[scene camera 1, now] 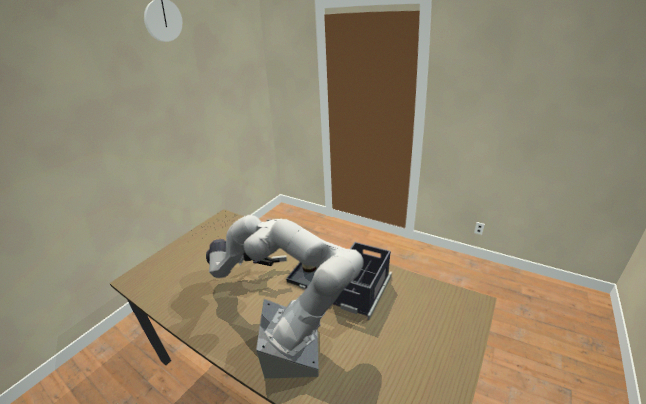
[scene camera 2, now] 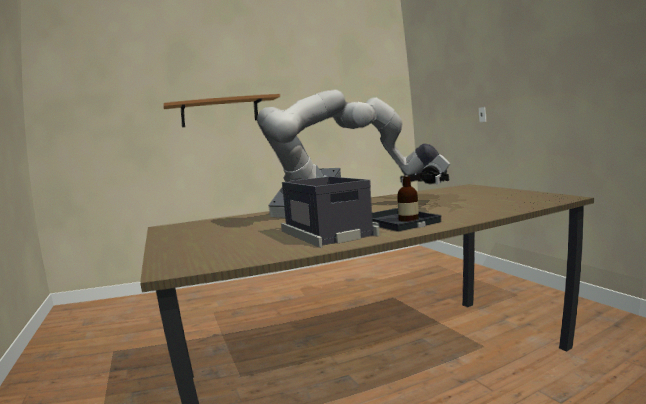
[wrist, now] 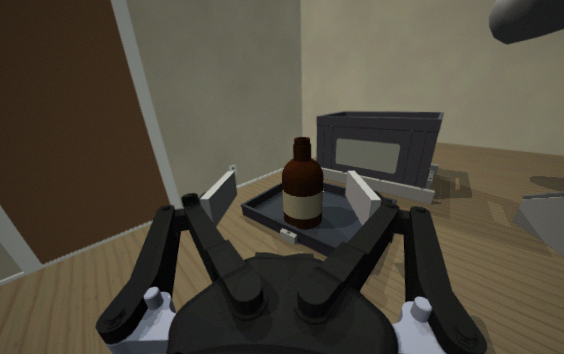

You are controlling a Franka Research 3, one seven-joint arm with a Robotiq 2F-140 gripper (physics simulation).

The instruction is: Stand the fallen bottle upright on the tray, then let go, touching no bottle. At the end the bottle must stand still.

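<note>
The brown bottle (scene camera 2: 408, 196) (wrist: 302, 180) with a cream label stands upright on the dark tray (scene camera 2: 433, 219) (wrist: 262, 217). In scene camera 1 a small part of the bottle (scene camera 1: 309, 269) shows beside the arm, with the tray (scene camera 1: 296, 281) partly hidden. My gripper (scene camera 1: 276, 260) (scene camera 2: 421, 178) (wrist: 290, 183) is open and empty. It is apart from the bottle, back from the tray's near edge. In the wrist view the bottle appears between the two finger pads but farther away, with the fingers not touching it.
A dark crate (scene camera 1: 356, 299) (scene camera 2: 345, 215) (wrist: 425, 145) stands beside the tray, with light brackets along its base. The arm's grey base block (scene camera 1: 290, 362) is on the table (scene camera 1: 435, 330) (scene camera 2: 215, 250). A wooden shelf (scene camera 2: 222, 101) is on the wall behind the arm.
</note>
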